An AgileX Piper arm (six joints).
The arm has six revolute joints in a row. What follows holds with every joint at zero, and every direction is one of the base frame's. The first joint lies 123 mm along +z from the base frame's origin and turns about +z. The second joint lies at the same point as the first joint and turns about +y. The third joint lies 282.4 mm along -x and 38.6 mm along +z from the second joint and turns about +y. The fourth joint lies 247.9 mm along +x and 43.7 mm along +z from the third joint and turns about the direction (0.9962, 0, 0.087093). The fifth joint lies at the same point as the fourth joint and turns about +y. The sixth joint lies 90.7 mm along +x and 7.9 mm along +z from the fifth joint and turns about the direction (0.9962, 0, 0.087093). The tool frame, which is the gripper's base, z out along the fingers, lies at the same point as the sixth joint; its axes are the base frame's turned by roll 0, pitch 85.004 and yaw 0 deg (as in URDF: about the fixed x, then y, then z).
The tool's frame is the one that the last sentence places.
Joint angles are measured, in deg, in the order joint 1, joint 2, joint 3, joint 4, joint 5, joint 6. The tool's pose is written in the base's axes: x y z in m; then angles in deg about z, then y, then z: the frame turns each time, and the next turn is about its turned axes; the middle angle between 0 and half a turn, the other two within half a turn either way. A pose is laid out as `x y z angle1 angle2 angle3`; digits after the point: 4 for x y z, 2 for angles.
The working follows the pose.
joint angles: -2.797 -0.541 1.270 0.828 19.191 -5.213
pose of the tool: 0.0536 -0.0022 0.1760 -2.52 104.92 -4.36
Where each joint sits with the arm in this pose, in the base's axes (m; each line is computed from the numbers above, not from the rounded line before):
joint 1: 0.0000 0.0000 0.1230
joint 2: 0.0000 0.0000 0.1230
joint 3: -0.2824 0.0138 0.1589
joint 4: -0.0343 0.0017 0.1995
joint 5: -0.0343 0.0017 0.1995
joint 6: 0.0536 -0.0022 0.1760
the tool: 0.0536 -0.0022 0.1760

